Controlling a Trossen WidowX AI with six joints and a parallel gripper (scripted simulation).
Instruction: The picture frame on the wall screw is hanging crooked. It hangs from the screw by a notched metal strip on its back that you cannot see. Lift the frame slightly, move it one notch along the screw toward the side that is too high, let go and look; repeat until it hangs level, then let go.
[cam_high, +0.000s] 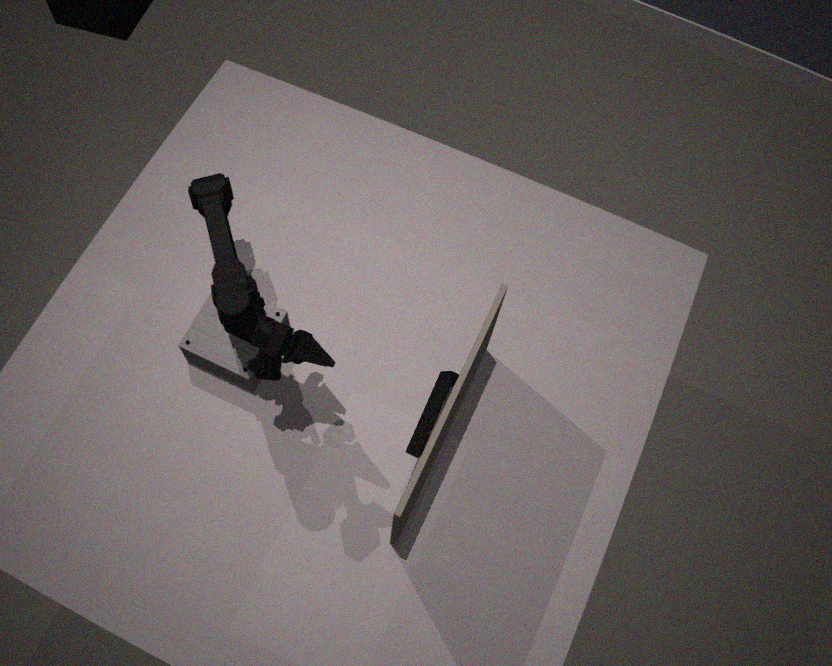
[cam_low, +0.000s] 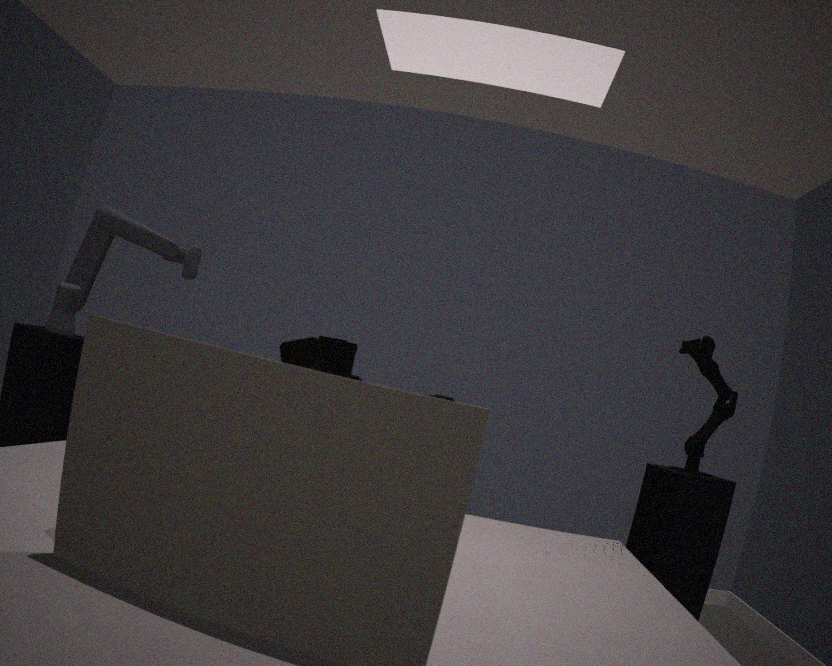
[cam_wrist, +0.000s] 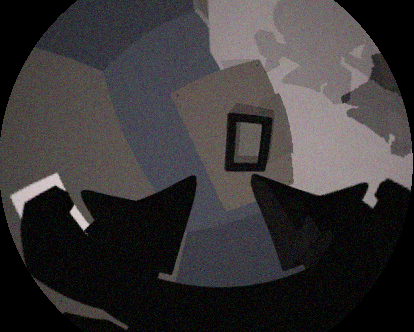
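Right now the picture frame is 210 mm ahead of my gripper tip and 90 mm below it. Also, from my gripper tip: beige wall panel (220 mm ahead, 90 mm below).
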